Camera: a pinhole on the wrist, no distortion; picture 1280 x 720 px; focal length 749.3 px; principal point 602.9 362.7 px. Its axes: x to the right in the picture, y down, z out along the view. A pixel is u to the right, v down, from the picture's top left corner.
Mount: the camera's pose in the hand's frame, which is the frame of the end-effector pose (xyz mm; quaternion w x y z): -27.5 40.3 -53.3 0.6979 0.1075 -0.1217 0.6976
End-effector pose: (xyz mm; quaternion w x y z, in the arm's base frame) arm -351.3 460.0 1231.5 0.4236 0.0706 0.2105 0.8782
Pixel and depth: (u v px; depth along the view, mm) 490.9 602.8 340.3
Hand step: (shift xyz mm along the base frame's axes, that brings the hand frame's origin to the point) 249.2 31.2 183.7
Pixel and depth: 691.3 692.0 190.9
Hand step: 112.3 -48.4 126.6
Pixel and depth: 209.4 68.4 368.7
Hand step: 188.7 303.5 95.2
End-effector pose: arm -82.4 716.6 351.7 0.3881 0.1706 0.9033 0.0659
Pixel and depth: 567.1 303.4 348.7
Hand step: 179.0 -87.4 -205.2
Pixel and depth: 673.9 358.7 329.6
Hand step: 206.2 -48.4 -172.5
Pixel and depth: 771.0 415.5 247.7
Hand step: 179.4 -7.8 -99.7
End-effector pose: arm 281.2 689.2 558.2 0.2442 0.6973 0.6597 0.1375
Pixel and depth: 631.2 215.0 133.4
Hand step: 40.3 -15.8 -61.7
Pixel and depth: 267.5 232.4 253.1
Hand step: -47.6 -10.9 -206.2
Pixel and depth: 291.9 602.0 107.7
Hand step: -19.5 -68.1 -39.1
